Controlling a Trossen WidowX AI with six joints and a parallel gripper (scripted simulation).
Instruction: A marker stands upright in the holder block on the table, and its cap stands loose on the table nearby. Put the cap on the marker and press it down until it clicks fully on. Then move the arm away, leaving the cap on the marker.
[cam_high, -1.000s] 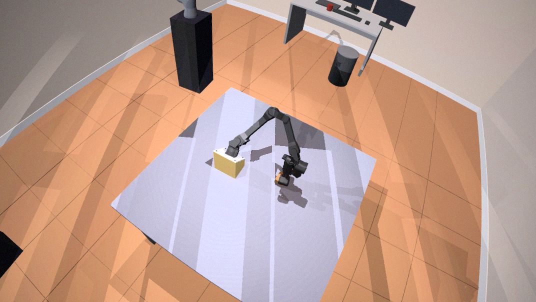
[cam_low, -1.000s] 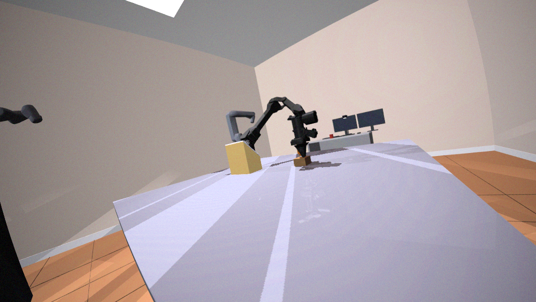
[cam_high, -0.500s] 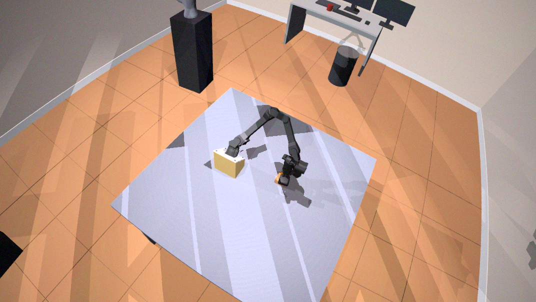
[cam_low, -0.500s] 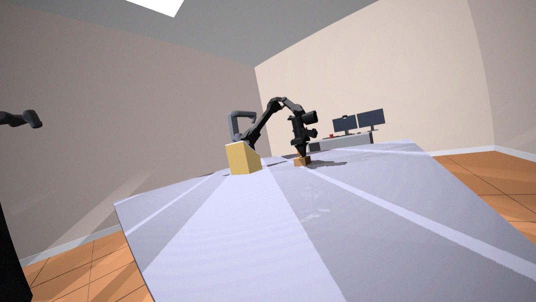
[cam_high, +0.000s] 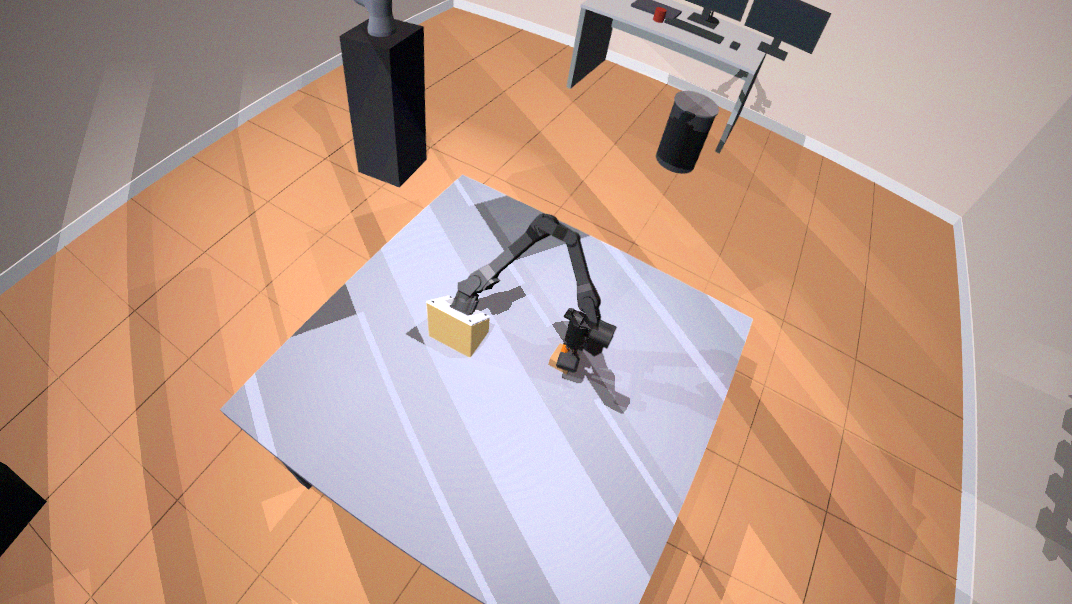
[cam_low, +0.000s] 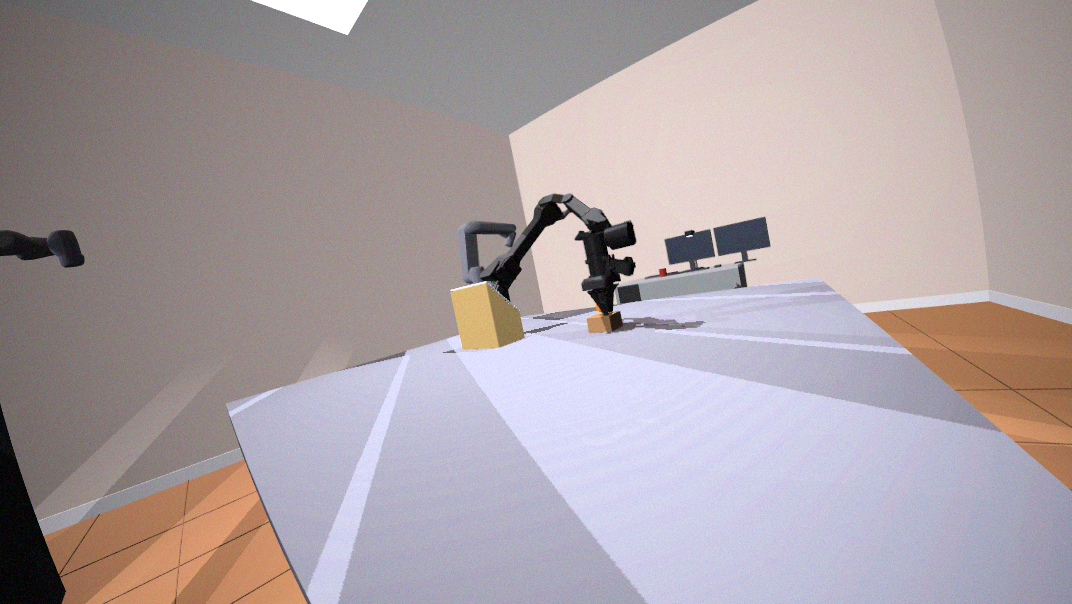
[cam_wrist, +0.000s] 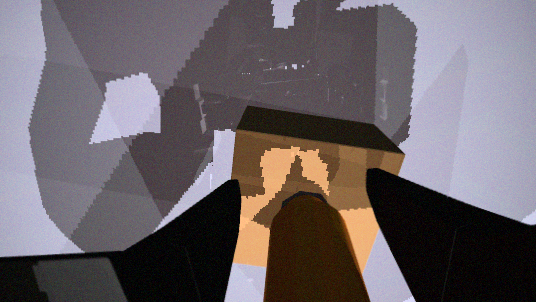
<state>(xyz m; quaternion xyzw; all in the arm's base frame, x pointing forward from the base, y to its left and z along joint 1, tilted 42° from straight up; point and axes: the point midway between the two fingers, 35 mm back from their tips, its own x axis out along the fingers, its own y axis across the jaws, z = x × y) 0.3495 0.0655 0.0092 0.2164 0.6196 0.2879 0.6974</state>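
The orange cap is 40 mm above my gripper tip and 10 mm behind it. Round my gripper tip: holder block: 20 mm below, 10 mm behind.
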